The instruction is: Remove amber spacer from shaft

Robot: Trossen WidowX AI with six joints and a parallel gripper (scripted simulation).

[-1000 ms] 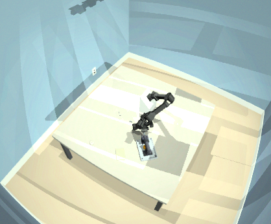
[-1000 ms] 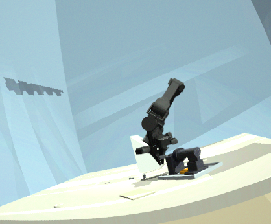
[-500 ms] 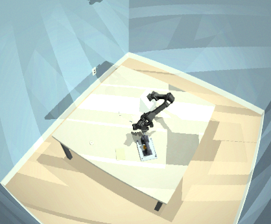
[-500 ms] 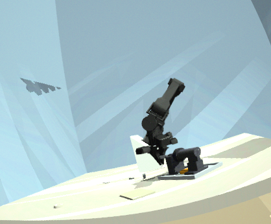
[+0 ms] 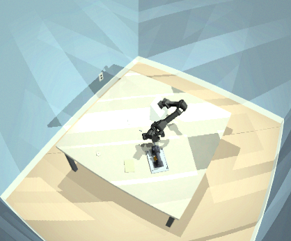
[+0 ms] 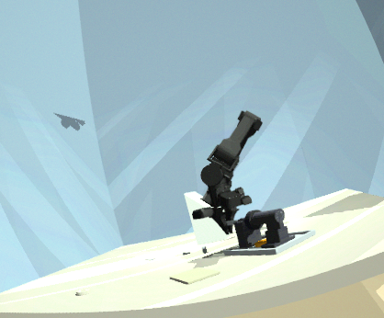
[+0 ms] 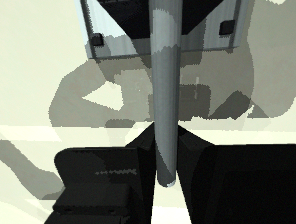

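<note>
Right now my gripper tip is 50 mm to the right of the grey shaft, 50 mm short of it and 30 mm below it. Round my gripper tip: flat pale patch: 310 mm ahead, 40 mm below, 30 mm to the right; amber spacer: 120 mm to the left, 110 mm ahead, 30 mm below.
</note>
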